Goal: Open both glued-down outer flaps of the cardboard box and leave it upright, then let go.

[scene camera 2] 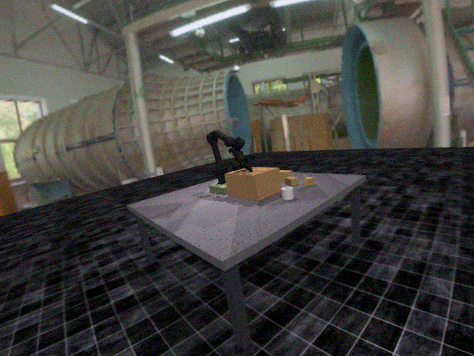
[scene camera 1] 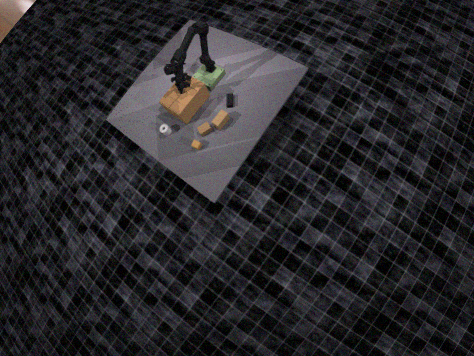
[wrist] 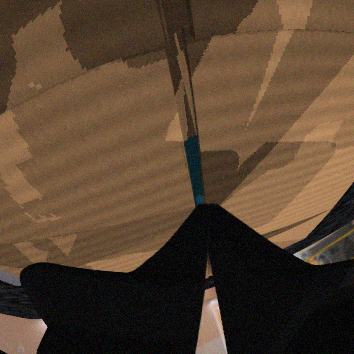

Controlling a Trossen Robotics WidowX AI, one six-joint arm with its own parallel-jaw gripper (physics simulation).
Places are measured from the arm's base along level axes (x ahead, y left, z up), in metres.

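Pixels of known places: gripper, fingertip midpoint: [scene camera 2: 252, 171] [scene camera 1: 181, 93] [wrist: 206, 212]; arm's base, origin of the base link: [scene camera 2: 222, 182] [scene camera 1: 211, 69].
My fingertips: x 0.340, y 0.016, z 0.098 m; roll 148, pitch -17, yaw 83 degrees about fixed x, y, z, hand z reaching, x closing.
Note:
For each thing: its top centre in the pictures, then the offset to it from my fingertips. "pt": a spot on its surface instead. Level surfaces: height alone.
- cardboard box, middle of its top: [wrist: 205, 221] [scene camera 2: 251, 170] [scene camera 1: 181, 92] 0.002 m right, 0.006 m back, 0.006 m up
- right outer flap, surface spot: [wrist: 295, 90] pt 0.030 m left, 0.056 m back, 0.001 m up
- teal strip, middle of its top: [wrist: 193, 188] 0.002 m right, 0.006 m back, 0.010 m down
- white roll, middle of its top: [scene camera 2: 286, 188] [scene camera 1: 163, 128] 0.002 m left, 0.279 m ahead, 0.088 m down
- black block, middle of its top: [scene camera 1: 229, 99] 0.283 m left, 0.195 m back, 0.116 m down
- table, its level: 0.149 m down
The cardboard box [scene camera 1: 194, 108] [scene camera 2: 256, 187] stands upright on the table. In the wrist view its left outer flap [wrist: 100, 155] and right outer flap [wrist: 295, 90] lie roughly flat across the top, on either side of a narrow seam. A teal strip [wrist: 194, 167] shows in the seam just ahead of the fingertips. My gripper [scene camera 1: 183, 91] [scene camera 2: 251, 171] [wrist: 206, 212] is shut, with nothing between its fingers. Its tips are at the box top, by the seam; whether they touch the cardboard or reach into the seam is hard to tell.
A green block [scene camera 1: 216, 75] [scene camera 2: 218, 189] is at the arm's base, beside the box. A white roll [scene camera 1: 164, 129] [scene camera 2: 287, 194], several small cardboard-coloured blocks [scene camera 1: 220, 120] [scene camera 2: 309, 181] and a black block [scene camera 1: 230, 100] are on the table [scene camera 1: 270, 90] [scene camera 2: 200, 225].

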